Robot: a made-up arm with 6 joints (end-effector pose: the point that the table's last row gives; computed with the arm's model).
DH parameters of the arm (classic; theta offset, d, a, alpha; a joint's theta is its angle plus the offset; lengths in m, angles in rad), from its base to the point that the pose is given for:
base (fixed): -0.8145 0 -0.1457 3.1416
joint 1: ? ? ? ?
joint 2: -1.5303 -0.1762 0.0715 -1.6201
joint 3: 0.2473 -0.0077 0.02 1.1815
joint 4: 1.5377 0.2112 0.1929 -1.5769
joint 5: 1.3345 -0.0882 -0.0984 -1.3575
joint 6: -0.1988 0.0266 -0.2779 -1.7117
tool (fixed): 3.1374 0.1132 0 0
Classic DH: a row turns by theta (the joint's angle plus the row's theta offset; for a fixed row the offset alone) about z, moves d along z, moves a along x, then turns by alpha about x.
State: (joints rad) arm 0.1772 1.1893 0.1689 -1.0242 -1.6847 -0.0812
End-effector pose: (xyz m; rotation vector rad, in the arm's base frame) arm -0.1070 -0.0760 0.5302 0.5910 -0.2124 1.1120
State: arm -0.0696 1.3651 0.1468 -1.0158 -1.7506 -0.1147
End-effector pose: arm -0.0813 -0.1335 0.5213 0.8296 -0.3060 1.3715
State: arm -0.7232 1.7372 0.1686 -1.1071 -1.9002 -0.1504
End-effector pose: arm 0.0838 -0.1755 0.4690 1.4011 -0.1986 1.9396
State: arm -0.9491 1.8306 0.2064 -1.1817 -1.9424 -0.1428
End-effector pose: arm 0.1416 -0.1393 0.4559 1.5284 -0.0353 2.1212
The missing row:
joint 1: 0.7347 -0.2332 0.084 1.3436
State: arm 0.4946 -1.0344 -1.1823 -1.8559 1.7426 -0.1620
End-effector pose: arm 0.2377 -0.0240 -0.0941 -2.9519 0.0178 0.7803
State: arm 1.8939 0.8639 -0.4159 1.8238 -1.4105 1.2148
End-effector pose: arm -0.3899 0.1038 0.3212 0.2398 -1.6413 -1.0288
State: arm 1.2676 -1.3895 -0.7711 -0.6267 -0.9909 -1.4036
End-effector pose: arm 0.2058 0.0176 0.2728 -0.1765 0.6214 -0.0261
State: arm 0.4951 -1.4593 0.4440 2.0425 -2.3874 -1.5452
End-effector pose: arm -0.0227 -0.2111 0.4372 -1.6225 0.9133 -1.6822
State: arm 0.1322 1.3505 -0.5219 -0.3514 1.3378 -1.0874
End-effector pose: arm 0.0006 -0.4544 0.0867 -0.2157 0.0701 -0.9992
